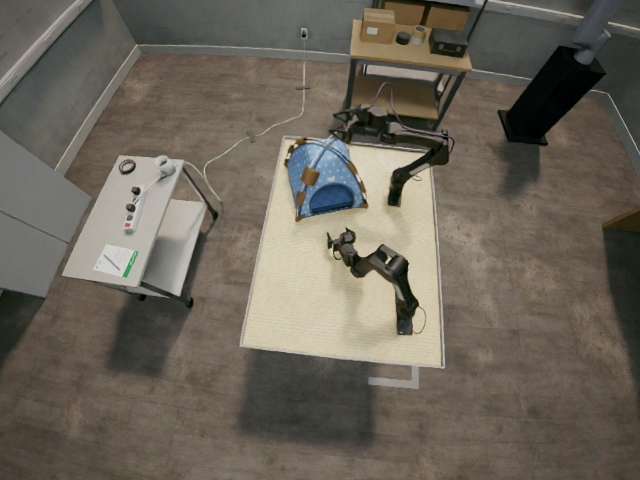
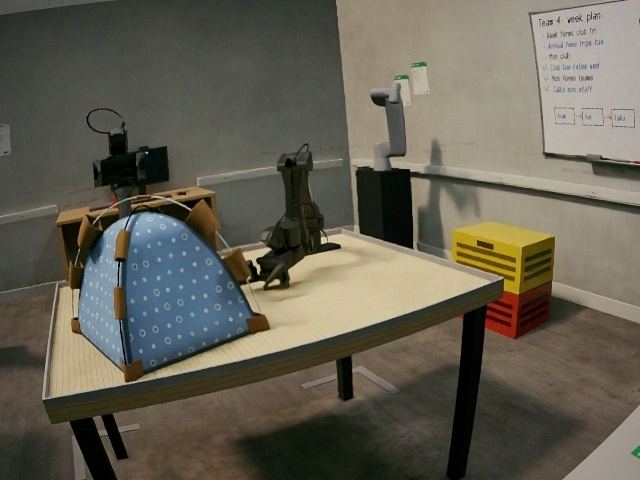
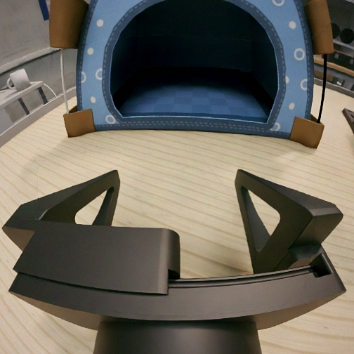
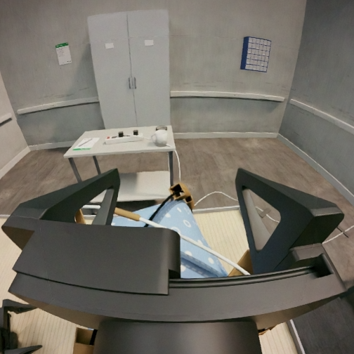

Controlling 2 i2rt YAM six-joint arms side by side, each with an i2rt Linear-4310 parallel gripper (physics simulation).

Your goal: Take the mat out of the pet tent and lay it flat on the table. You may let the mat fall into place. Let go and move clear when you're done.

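The blue dotted pet tent stands upright on the table. Its doorway faces my left gripper. The blue checkered mat lies inside on the tent floor, behind the front sill; its far part is dark. My left gripper is open and empty, outside the tent, low in front of the doorway. My right gripper is open and empty, high beside the tent's top at the table's upper edge.
The tent's bent poles pass near my right gripper, with brown corner pieces at the tent's base. A white cart stands apart from the table. A workbench stands beyond my right arm.
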